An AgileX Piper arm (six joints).
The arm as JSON. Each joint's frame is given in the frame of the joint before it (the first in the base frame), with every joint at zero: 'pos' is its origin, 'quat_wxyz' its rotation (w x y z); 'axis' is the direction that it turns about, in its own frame. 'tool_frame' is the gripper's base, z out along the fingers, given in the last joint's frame.
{
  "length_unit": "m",
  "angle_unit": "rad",
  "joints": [
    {
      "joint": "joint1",
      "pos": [
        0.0,
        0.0,
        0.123
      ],
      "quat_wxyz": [
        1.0,
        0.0,
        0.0,
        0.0
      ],
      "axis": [
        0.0,
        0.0,
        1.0
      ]
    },
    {
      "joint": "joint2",
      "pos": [
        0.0,
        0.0,
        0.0
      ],
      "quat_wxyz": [
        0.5,
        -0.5,
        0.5,
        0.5
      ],
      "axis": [
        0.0,
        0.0,
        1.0
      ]
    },
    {
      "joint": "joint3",
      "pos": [
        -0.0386,
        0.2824,
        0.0
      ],
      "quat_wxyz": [
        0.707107,
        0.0,
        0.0,
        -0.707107
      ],
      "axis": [
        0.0,
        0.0,
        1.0
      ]
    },
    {
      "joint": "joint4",
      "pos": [
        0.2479,
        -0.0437,
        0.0
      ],
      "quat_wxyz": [
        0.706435,
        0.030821,
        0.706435,
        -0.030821
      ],
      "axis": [
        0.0,
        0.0,
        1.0
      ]
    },
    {
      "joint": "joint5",
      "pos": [
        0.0,
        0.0,
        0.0
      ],
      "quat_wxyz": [
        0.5,
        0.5,
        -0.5,
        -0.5
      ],
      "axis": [
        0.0,
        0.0,
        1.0
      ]
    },
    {
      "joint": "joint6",
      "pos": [
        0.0,
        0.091,
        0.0
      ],
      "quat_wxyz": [
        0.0,
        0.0,
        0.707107,
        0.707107
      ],
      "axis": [
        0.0,
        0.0,
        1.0
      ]
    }
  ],
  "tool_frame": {
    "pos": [
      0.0,
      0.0,
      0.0
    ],
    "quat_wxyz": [
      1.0,
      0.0,
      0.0,
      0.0
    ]
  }
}
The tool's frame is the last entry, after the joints.
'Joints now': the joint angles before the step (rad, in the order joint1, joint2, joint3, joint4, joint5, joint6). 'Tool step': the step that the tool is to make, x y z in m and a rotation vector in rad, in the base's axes. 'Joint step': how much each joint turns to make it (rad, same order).
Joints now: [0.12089, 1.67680, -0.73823, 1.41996, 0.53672, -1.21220]
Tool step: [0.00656, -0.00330, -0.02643, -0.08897, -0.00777, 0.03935]
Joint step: [-0.00001, 0.08798, 0.00001, 0.05458, -0.05533, -0.16155]
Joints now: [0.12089, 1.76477, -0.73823, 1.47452, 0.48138, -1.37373]
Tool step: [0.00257, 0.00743, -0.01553, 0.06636, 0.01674, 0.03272]
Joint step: [0.00438, 0.07112, -0.00220, 0.12548, 0.07017, -0.12722]
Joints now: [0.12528, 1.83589, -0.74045, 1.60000, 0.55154, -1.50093]
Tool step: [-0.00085, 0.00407, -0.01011, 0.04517, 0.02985, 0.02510]
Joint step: [0.00000, 0.04357, 0.00000, 0.02973, 0.05536, -0.03136]
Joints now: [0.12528, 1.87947, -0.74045, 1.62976, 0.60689, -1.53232]
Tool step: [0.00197, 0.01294, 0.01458, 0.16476, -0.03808, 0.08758]
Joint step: [0.00002, 0.00233, -0.02525, 0.03097, 0.18335, -0.03407]
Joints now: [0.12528, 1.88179, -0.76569, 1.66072, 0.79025, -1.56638]
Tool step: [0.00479, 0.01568, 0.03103, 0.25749, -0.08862, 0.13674]
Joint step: [-0.00001, 0.00001, -0.05863, 0.04022, 0.28455, -0.03823]
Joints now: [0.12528, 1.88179, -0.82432, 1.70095, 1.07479, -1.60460]
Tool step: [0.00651, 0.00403, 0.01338, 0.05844, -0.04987, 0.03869]
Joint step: [0.00187, -0.00002, -0.04487, 0.00204, 0.06448, -0.00397]
